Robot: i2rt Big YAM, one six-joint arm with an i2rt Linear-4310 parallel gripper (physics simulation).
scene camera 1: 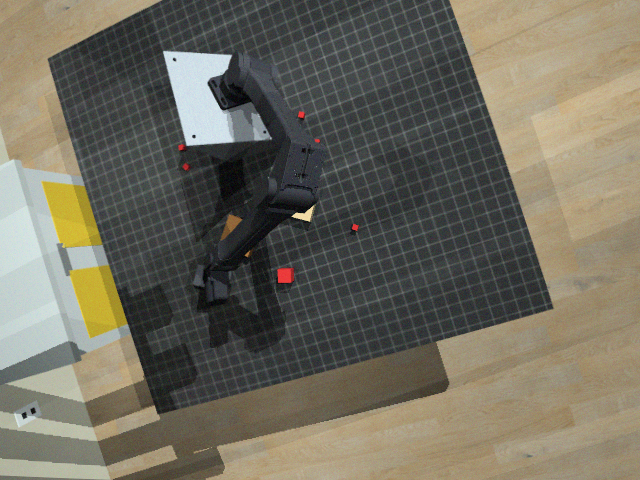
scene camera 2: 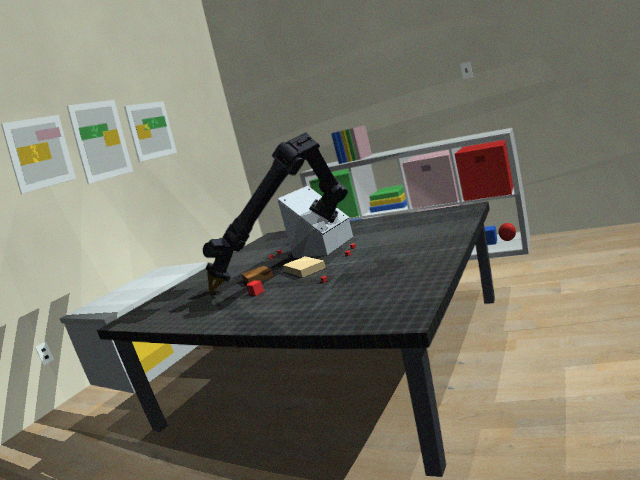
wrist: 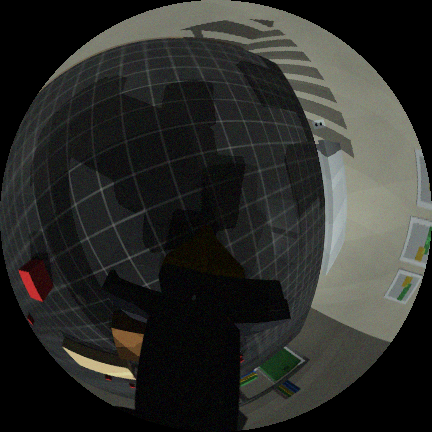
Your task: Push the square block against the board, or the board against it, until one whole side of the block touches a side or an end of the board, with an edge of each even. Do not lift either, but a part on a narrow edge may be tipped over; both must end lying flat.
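Observation:
The pale, flat square block lies flat on the table; the arm covers much of it in scene camera 1. The brown board lies apart from it, to its left, partly under the arm in scene camera 1 and partly behind the gripper body in the wrist view. My gripper is shut and empty. Its fingertips point down close to the table, left of the brown board in scene camera 2. Whether they touch the table, I cannot tell.
A red cube stands near the brown board. A small red cube lies beyond the pale block, with several others near the white arm base. A low white cabinet stands beside the table.

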